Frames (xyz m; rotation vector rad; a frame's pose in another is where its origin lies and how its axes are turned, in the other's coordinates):
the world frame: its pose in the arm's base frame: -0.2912 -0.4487 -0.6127 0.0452 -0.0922 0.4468
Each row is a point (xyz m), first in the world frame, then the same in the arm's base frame.
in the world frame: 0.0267 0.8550 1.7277
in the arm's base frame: -0.7744 0.2227 1.1287
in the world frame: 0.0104 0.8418 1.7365
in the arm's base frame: -0.7840 0.2032 1.1355
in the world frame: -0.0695 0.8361 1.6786
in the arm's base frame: -0.8487 0.1675 1.0699
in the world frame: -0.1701 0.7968 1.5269
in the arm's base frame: -0.9100 0.0986 0.9081
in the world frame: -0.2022 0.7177 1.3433
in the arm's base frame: -0.8900 0.0253 0.7204
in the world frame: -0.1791 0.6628 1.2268
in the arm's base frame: -0.8362 -0.0068 0.6055
